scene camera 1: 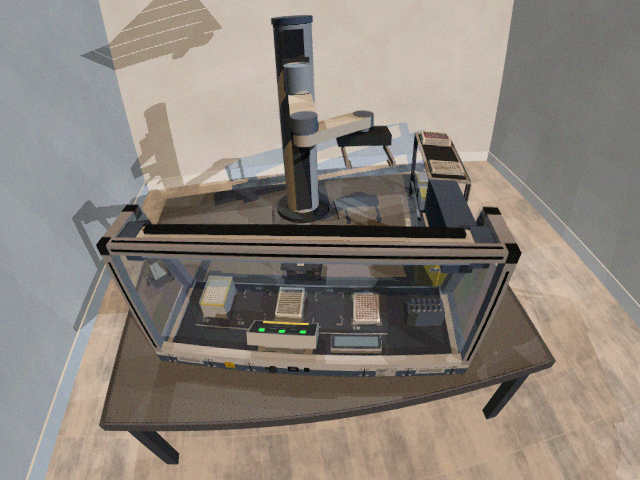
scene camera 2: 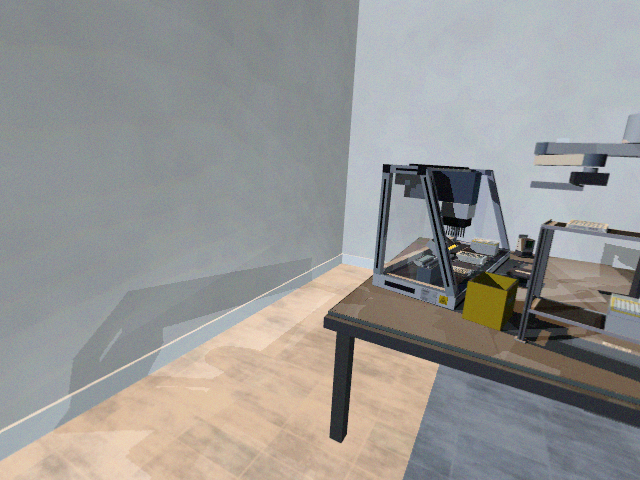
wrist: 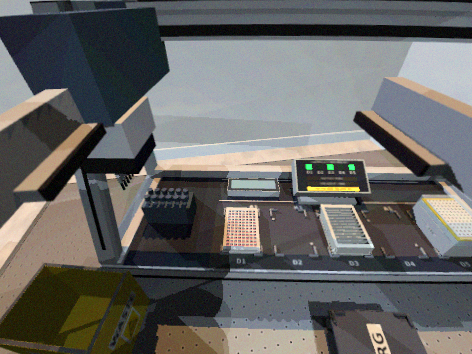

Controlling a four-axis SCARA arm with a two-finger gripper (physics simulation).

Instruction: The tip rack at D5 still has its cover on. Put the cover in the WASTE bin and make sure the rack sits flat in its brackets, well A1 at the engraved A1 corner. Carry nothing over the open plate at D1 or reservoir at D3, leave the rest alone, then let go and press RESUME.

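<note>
My gripper is open with nothing between its fingers, high behind the enclosure. The tip rack stands at D5, cut off by the right edge of the wrist view; it has a yellow line near its top. Whether a clear cover lies on it, and its A1 corner, cannot be made out. The yellow waste bin stands outside the enclosure, with no cover visible inside. The open plate is at D1, the ribbed reservoir at D3. The screen shows green lights and a yellow bar.
The enclosure's top beam spans above the deck. A dark blue pipette unit hangs near the bin side. A dark tube block stands beside D1. A shelf rack holding labware stands beyond the bin.
</note>
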